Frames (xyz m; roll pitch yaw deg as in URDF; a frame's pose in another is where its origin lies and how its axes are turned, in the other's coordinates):
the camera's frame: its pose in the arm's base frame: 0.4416 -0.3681 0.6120 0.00 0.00 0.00
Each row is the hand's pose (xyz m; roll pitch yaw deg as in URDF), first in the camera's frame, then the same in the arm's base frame.
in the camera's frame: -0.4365 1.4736 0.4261 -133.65 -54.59 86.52
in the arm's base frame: 0.0051 1.1055 1.0381 -133.65 -54.59 86.52
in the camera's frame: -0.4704 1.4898 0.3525 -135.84 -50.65 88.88
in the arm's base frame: -0.0288 1.1217 0.9645 -135.84 -50.65 88.88
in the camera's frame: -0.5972 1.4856 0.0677 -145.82 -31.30 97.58
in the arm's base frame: -0.1556 1.1175 0.6797 -145.82 -31.30 97.58
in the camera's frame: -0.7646 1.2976 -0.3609 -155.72 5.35 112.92
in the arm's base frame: -0.3230 0.9295 0.2511 -155.72 5.35 112.92
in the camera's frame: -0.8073 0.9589 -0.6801 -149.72 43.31 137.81
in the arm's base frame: -0.3657 0.5908 -0.0681 -149.72 43.31 137.81
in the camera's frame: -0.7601 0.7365 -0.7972 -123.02 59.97 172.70
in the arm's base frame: -0.3185 0.3684 -0.1852 -123.02 59.97 172.70
